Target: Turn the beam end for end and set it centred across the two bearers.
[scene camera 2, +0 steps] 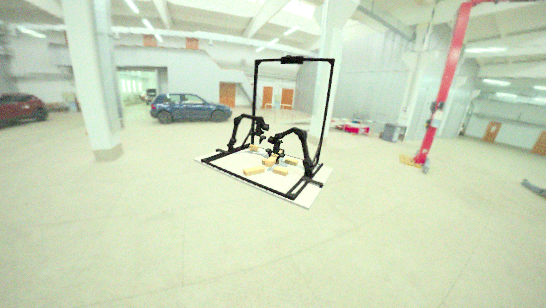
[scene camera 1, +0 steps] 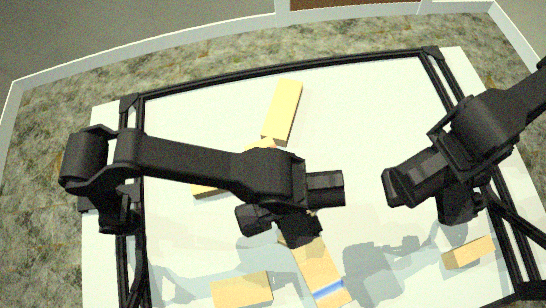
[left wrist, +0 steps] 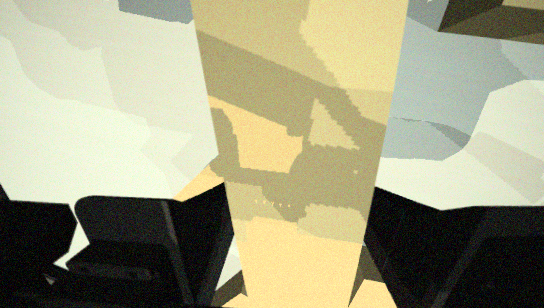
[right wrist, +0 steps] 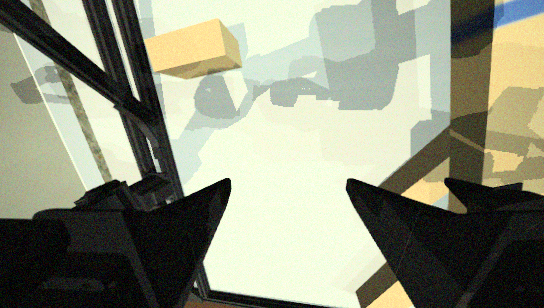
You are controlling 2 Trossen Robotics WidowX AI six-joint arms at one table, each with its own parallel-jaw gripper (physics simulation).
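Seen in the pictures: left gripper, between the fingertips: (left wrist: 293, 180) (right wrist: 471, 175); right gripper, between the fingertips: (scene camera 2: 256, 142) (right wrist: 288, 183); left arm's base, origin of its link: (scene camera 2: 308, 176) (scene camera 1: 128, 222); right arm's base, origin of its link: (scene camera 2: 230, 150) (right wrist: 159, 186).
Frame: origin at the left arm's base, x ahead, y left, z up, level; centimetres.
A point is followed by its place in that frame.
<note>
The long pale wood beam (scene camera 1: 317, 265) @(z 6.3, x 41.0, y -16.6 cm) (scene camera 2: 270, 161) @(z 6.2, x 34.4, y 7.5 cm) (left wrist: 300, 260) @(z 6.3, x 37.0, y -1.8 cm) (right wrist: 520, 70) @(z 6.3, x 41.8, y -16.6 cm) lies diagonally, its blue-banded end toward the bottom of scene camera 1; its red band does not show. My left gripper (scene camera 1: 301, 239) (scene camera 2: 276, 156) @(z 2.1, x 38.1, y -4.0 cm) (left wrist: 293, 180) @(z 2.1, x 38.1, y -4.0 cm) is shut on the beam, one finger at each long side. My right gripper (scene camera 1: 454, 217) (scene camera 2: 262, 140) @(z 13.9, x 62.9, y -8.9 cm) (right wrist: 288, 183) @(z 13.9, x 62.9, y -8.9 cm) is open and empty, away from the beam. Similar wood blocks lie around: one (scene camera 1: 242, 290) @(z 1.9, x 25.6, y -18.7 cm) at lower left, one (scene camera 1: 468, 251) @(z 4.4, x 74.3, y -22.4 cm) (right wrist: 192, 47) @(z 4.4, x 74.8, y -22.4 cm) at lower right. I cannot tell which two are the bearers.
A long block (scene camera 1: 282, 110) @(z 1.9, x 41.4, y 21.1 cm) (scene camera 2: 254, 171) @(z 1.1, x 39.3, y 24.5 cm) lies near the beam's far end; another block (scene camera 1: 207, 190) @(z 1.8, x 21.1, y 4.2 cm) (scene camera 2: 280, 171) @(z 1.2, x 22.1, y 10.1 cm) is partly hidden by the left arm. A slanted piece (left wrist: 200, 183) @(z 2.5, x 45.0, y -2.0 cm) shows beside the beam. The black table frame (scene camera 1: 280, 70) @(z -1.0, x 43.7, y 36.3 cm) borders the white top.
</note>
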